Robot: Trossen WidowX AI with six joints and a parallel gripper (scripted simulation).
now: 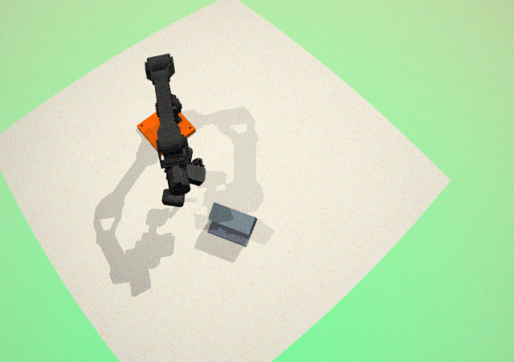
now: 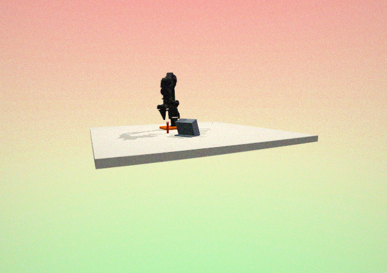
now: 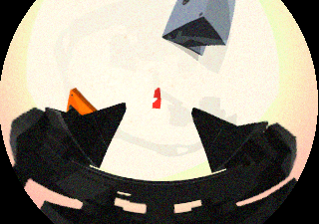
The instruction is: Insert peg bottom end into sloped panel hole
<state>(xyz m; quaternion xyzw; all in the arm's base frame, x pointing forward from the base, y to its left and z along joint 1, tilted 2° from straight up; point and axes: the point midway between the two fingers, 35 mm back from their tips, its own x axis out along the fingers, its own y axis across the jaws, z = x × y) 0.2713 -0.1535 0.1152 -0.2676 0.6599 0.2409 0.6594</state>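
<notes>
My gripper tip is now 4 cm above the red peg. The rest, counted from my gripper tip: grey sloped panel 16 cm ahead, 7 cm to the left, 5 cm below.
</notes>
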